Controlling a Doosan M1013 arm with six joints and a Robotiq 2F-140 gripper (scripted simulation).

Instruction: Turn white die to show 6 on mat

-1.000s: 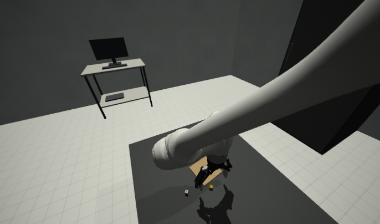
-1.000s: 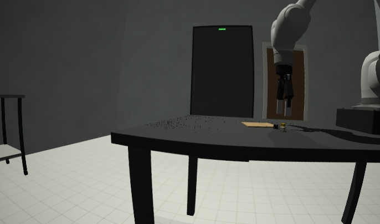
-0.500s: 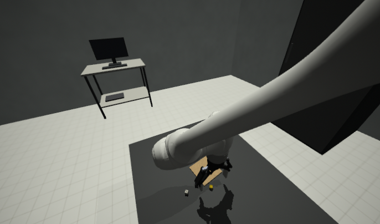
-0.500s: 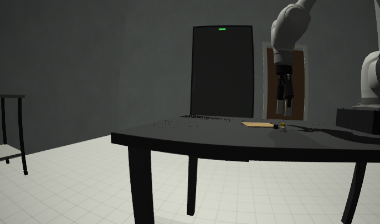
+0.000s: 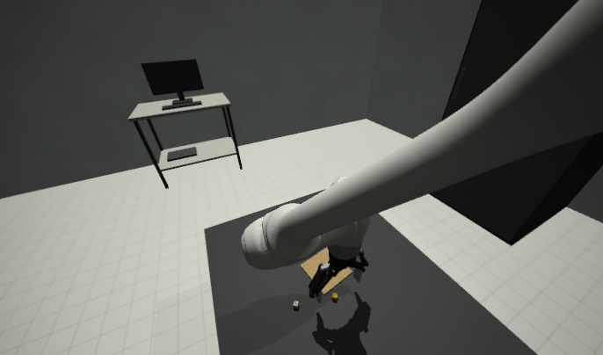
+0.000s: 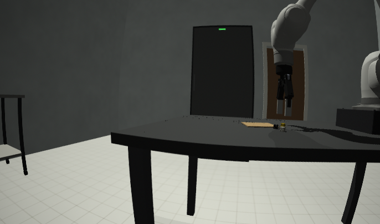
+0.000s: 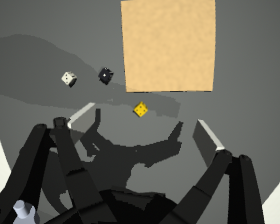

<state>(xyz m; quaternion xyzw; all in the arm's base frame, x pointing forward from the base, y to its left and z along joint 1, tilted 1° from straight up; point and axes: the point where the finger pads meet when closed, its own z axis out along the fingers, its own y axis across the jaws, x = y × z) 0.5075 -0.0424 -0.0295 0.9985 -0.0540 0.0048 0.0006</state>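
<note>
Now: the yellow die 10 mm to the left of my hand and 50 mm below it. From my hand the other things lie so: tan mat: 100 mm ahead, 30 mm to the right, 60 mm below; white die: 50 mm ahead, 130 mm to the left, 50 mm below; black die: 60 mm ahead, 70 mm to the left, 50 mm below.
</note>
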